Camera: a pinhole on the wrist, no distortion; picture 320 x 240 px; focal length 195.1 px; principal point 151.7 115.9 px. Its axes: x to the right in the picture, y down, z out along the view. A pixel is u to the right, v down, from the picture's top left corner.
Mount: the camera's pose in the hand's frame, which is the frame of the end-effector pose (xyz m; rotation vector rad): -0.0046 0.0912 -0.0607 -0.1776 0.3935 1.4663
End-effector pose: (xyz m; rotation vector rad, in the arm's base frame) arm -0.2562 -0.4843 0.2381 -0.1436 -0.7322 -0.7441
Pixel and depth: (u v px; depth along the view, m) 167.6 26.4 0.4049
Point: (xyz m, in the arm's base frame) -0.1273 -0.3378 0.6357
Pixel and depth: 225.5 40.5 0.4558
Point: -0.0246 -0.2324 0.6568
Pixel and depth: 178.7 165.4 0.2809
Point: -0.2241 -0.2235 0.3927
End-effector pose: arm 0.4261 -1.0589 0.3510 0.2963 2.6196 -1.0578
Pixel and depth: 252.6 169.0 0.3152
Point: 0.6009 -0.9320 0.0059
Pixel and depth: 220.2 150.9 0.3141
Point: 0.5639 -0.9774 0.0205
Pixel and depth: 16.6 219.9 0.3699
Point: 0.6532 -1.3475 0.1312
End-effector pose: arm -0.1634 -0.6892 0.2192 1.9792 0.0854 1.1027
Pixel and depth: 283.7 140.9 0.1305
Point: -0.2103 -0.8481 0.3686
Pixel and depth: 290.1 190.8 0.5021
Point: -0.2066 -1.3176 0.5112
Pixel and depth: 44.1 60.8 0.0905
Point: -0.1403 -0.7473 0.2824
